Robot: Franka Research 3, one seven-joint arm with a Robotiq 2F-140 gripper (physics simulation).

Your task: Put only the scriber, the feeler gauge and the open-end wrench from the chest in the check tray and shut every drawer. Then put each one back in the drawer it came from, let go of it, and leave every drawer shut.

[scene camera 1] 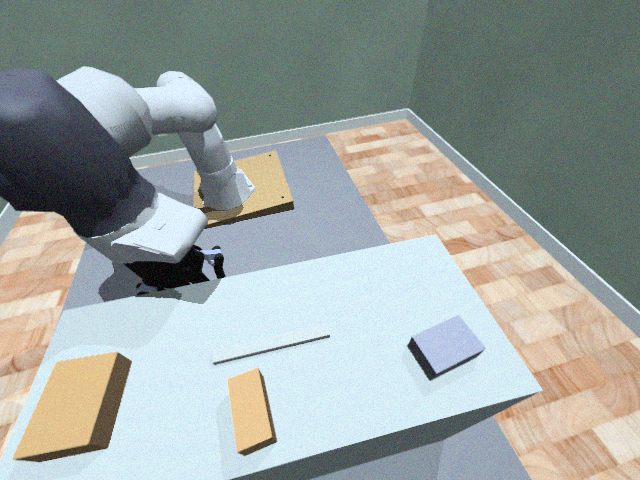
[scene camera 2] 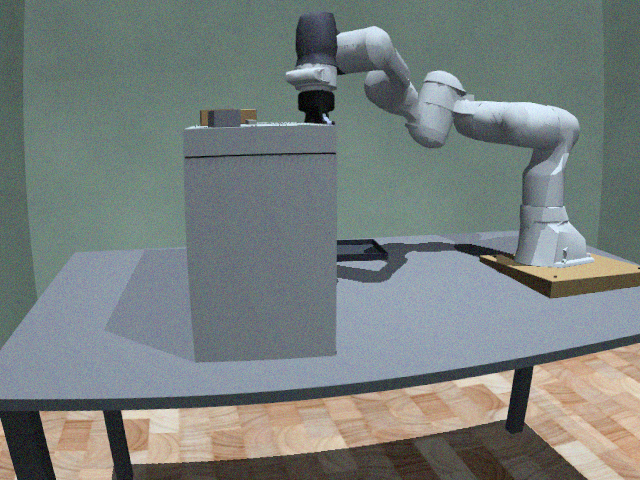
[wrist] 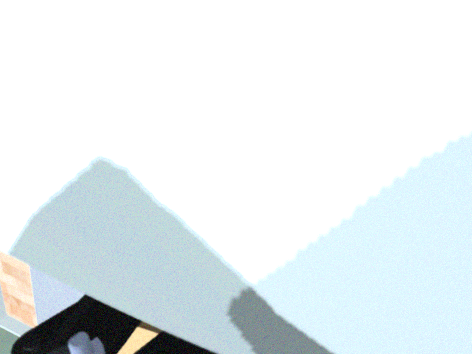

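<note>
The pale chest (scene camera 1: pixel 361 289) (scene camera 2: pixel 258 248) shows only its top and back; its drawer fronts are hidden in every view. My gripper (scene camera 1: pixel 214 269) (scene camera 2: pixel 316 117) is shut and empty. It sits low at the far edge of the chest top, on the robot's side, with its fingertips partly hidden behind that edge. In the wrist view only the black gripper body shows at the bottom left, over the bright chest top (wrist: pixel 266 114). A thin dark rod (scene camera 1: pixel 270 350) lies on the middle of the chest top. The dark check tray (scene camera 2: pixel 378 249) lies on the table behind the chest.
On the chest top lie a large tan block (scene camera 1: pixel 71 405), a smaller tan block (scene camera 1: pixel 250 410) and a lavender block (scene camera 1: pixel 447 345) (scene camera 2: pixel 225 117). The arm's base stands on a tan plate (scene camera 1: pixel 263 189) (scene camera 2: pixel 569 273) on the grey table (scene camera 2: pixel 439 320).
</note>
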